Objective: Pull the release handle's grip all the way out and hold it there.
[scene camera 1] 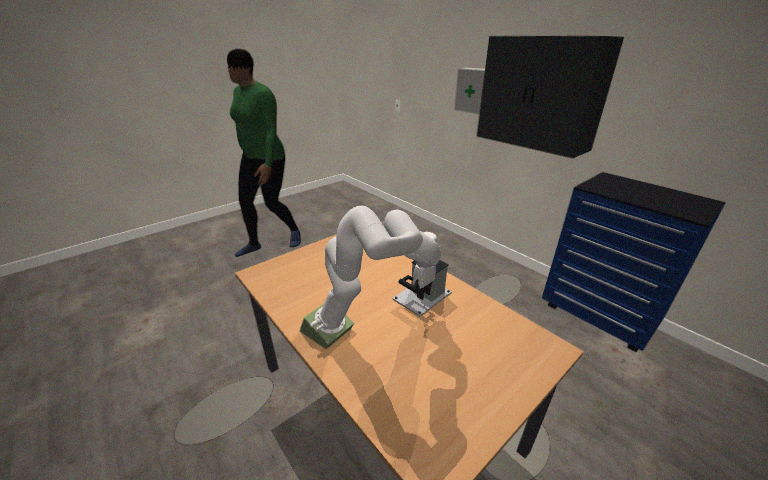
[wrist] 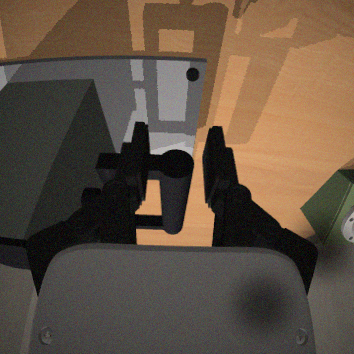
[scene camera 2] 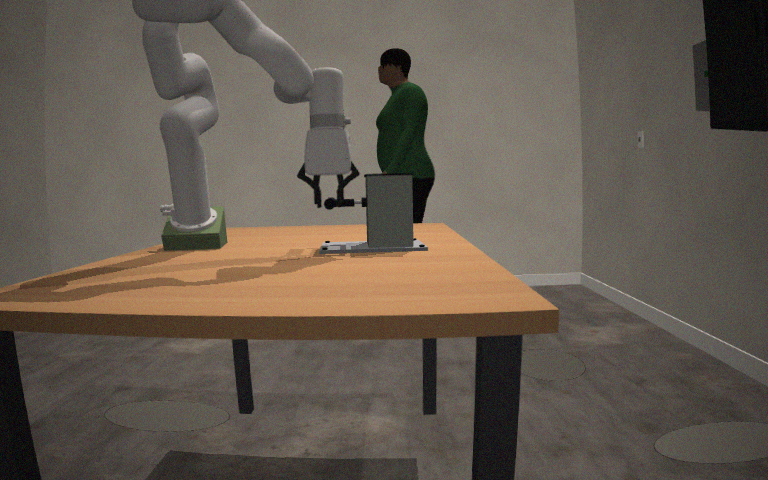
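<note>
The release handle's black grip (scene camera 1: 404, 280) (scene camera 2: 330, 203) (wrist: 175, 202) is a bar on two side arms, in front of the grey-green housing (scene camera 1: 439, 280) (scene camera 2: 389, 210) (wrist: 50, 145). In the second scene view a short stretch of silver rod (scene camera 2: 359, 202) shows between handle and housing. The housing stands on a metal base plate (scene camera 1: 408, 303) (scene camera 2: 339, 247) (wrist: 172, 100). My gripper (scene camera 1: 422, 292) (scene camera 2: 329, 201) (wrist: 177, 139) points down and is partly open, with one finger on each side of the grip. The left finger in the wrist view is inside the handle's opening. Gaps show between grip and fingers.
The arm stands on a green block (scene camera 1: 326, 328) (scene camera 2: 193, 240) (wrist: 327, 205) on the wooden table (scene camera 1: 362, 316) (scene camera 2: 396, 288). A person in green (scene camera 1: 257, 121) (scene camera 2: 404, 130) stands behind the table. A blue drawer cabinet (scene camera 1: 628, 260) and a black wall cabinet (scene camera 1: 543, 90) are beyond it.
</note>
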